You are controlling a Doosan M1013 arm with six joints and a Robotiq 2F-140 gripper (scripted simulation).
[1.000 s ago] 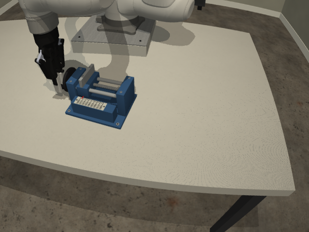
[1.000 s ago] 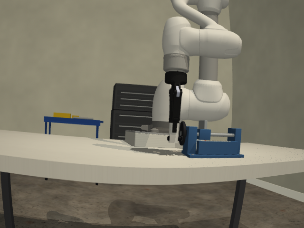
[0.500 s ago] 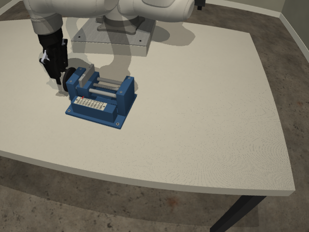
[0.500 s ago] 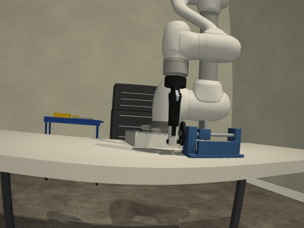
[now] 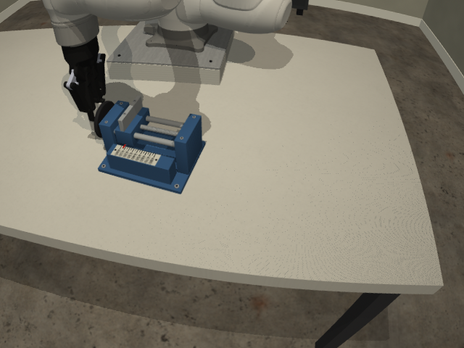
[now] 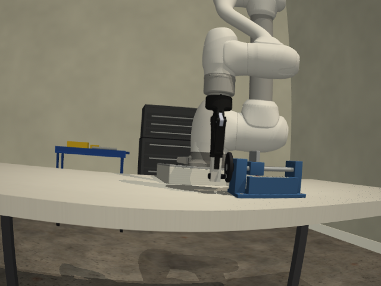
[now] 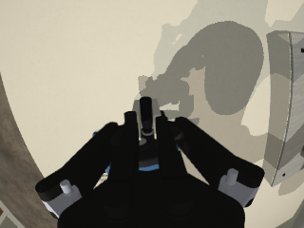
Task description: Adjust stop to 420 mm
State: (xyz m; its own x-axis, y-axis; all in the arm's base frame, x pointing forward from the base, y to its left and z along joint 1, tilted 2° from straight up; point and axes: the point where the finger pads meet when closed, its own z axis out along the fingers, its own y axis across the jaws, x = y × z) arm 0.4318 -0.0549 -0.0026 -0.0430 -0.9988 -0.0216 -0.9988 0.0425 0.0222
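My gripper is now 2 cm to the right of the black handwheel and 1 cm above it. The rest, counted from my hand: stop block (11 cm to the left, 3 cm ahead, 2 cm above).
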